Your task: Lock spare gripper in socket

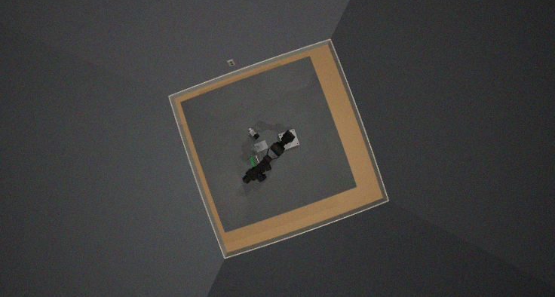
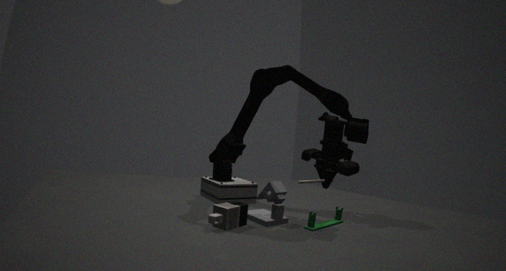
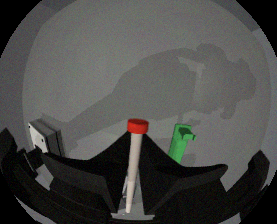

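The green pin cradle lies 70 mm ahead of my gripper tip, 80 mm to the right of it and 60 mm below it. Also, from my gripper tip: spare gripper: 70 mm behind, 310 mm to the right, 60 mm below; then grey mount socket: 50 mm behind, 180 mm to the right, 30 mm below.
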